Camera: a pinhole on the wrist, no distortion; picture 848 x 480 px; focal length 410.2 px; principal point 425.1 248.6 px. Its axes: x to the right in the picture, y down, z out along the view. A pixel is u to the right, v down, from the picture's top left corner.
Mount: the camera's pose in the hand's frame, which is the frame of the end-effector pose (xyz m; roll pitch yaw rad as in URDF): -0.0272 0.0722 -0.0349 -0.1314 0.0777 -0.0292
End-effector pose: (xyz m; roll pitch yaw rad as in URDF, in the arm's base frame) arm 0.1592 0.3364 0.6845 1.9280 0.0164 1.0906
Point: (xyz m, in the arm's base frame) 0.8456 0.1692 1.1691
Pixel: outside the picture
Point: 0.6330 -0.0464 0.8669
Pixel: 317.3 419.4
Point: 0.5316 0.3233 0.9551
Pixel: outside the picture
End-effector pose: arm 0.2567 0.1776 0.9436 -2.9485 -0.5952 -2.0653
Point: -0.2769 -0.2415 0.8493
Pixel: 814.8 448.2
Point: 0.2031 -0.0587 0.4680
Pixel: 358.7 166.7
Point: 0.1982 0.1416 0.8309
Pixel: 429.9 156.5
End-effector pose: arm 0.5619 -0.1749 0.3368 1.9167 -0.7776 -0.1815
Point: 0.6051 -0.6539 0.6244
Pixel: 666.1 369.3
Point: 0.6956 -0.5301 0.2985
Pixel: 543.3 74.4
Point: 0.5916 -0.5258 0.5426
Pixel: 663.5 341.0
